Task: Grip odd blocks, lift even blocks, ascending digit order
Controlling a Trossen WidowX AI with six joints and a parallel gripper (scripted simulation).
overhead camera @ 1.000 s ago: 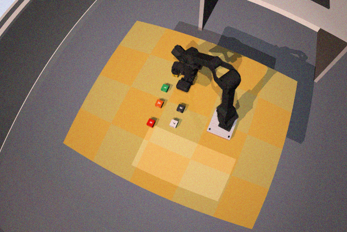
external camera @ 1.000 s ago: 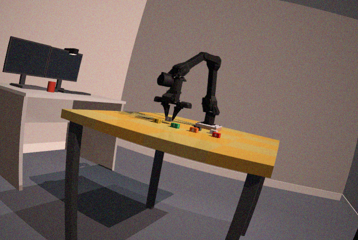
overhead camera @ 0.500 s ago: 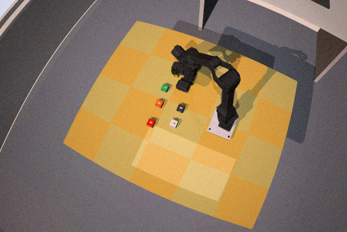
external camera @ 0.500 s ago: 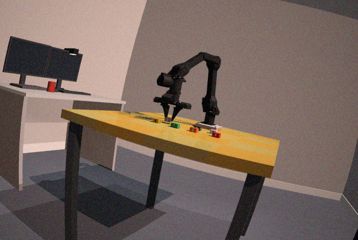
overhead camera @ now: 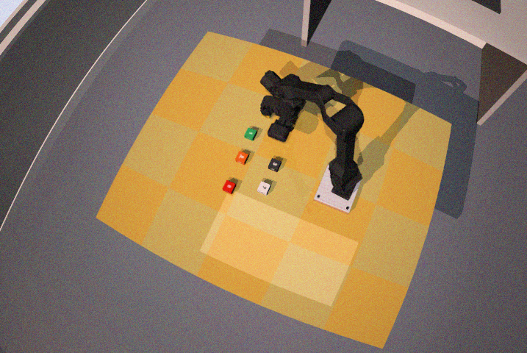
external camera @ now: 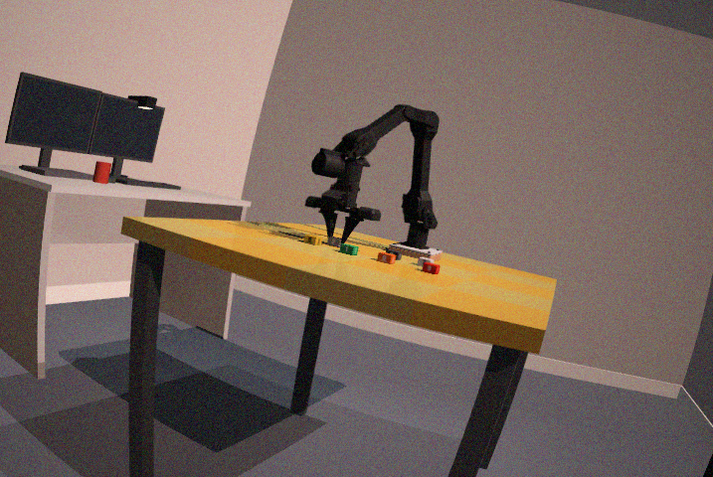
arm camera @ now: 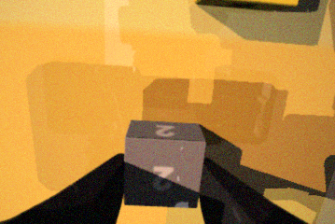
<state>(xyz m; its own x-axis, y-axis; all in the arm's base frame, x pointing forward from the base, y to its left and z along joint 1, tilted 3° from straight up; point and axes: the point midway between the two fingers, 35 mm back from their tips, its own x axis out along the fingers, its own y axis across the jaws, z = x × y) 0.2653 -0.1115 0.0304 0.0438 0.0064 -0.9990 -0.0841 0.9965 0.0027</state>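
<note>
My gripper tip is right at the grey block. The rest, counted from my gripper tip: green block (90 mm ahead, 90 mm to the left); yellow block (90 mm ahead, 20 mm to the right); dark block (30 mm behind, 150 mm to the left).
</note>
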